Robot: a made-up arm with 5 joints.
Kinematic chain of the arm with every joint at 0, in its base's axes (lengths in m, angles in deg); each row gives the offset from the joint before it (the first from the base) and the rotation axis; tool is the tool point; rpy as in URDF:
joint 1: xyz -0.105 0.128 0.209 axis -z
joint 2: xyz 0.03 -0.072 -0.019 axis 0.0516 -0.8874 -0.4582
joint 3: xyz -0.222 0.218 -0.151 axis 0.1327 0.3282 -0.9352
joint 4: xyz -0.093 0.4 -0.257 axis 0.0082 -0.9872 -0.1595
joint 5: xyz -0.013 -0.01 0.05 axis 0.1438 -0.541 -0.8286
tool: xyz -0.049 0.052 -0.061 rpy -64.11 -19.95 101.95
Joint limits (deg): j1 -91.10..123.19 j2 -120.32..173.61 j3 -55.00..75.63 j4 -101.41..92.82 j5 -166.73..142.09
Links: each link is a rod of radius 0.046 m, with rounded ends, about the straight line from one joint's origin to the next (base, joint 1, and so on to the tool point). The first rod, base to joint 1, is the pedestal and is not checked.
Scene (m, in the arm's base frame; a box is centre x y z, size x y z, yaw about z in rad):
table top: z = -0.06
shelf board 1: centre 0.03 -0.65 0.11 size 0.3 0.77 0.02 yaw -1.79
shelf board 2: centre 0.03 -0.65 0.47 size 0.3 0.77 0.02 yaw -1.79
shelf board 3: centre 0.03 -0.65 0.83 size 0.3 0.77 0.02 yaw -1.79
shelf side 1: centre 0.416 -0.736 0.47 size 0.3 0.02 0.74 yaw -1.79
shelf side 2: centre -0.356 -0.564 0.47 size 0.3 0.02 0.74 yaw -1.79
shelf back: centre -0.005 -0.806 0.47 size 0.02 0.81 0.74 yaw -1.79
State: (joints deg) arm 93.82 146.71 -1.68 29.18 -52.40
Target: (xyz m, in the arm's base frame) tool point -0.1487 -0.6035 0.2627
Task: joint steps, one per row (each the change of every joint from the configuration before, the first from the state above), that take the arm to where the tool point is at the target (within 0.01 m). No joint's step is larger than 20 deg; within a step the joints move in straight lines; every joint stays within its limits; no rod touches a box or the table.
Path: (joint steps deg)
1: -13.09 -7.06 1.97 -11.45 16.23
2: -13.09 -7.05 1.98 -11.46 16.23
3: -13.10 -7.06 1.97 -11.45 16.23
4: 7.32 -10.08 6.86 -17.08 -1.72
5: 7.31 -10.08 6.86 -17.08 -1.73
6: 7.31 -10.09 6.86 -17.09 -1.73
7: 7.32 -10.08 6.86 -17.08 -1.72
8: 7.42 5.23 -5.29 13.27 -16.55
9: 7.42 5.23 -5.30 13.27 -16.54
10: 7.41 5.23 -5.30 13.28 -16.54
11: 7.42 5.23 -5.30 13.27 -16.54
12: 7.42 5.23 -5.30 13.27 -16.54

